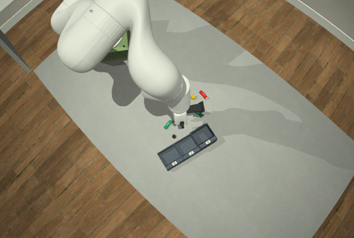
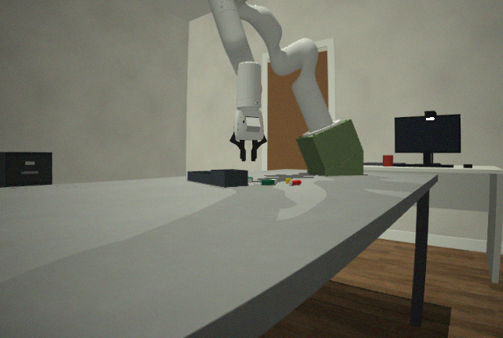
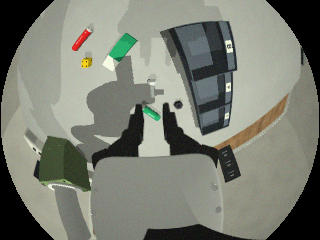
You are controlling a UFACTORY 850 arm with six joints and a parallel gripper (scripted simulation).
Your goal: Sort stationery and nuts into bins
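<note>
The white bolt lies 9 cm below my hand. Also, from my hand: green cylinder: 5 cm behind, 3 cm to the right, 8 cm below; then green block: 2 cm ahead, 9 cm to the left, 9 cm below; then black nut: 7 cm to the right, 9 cm below.
</note>
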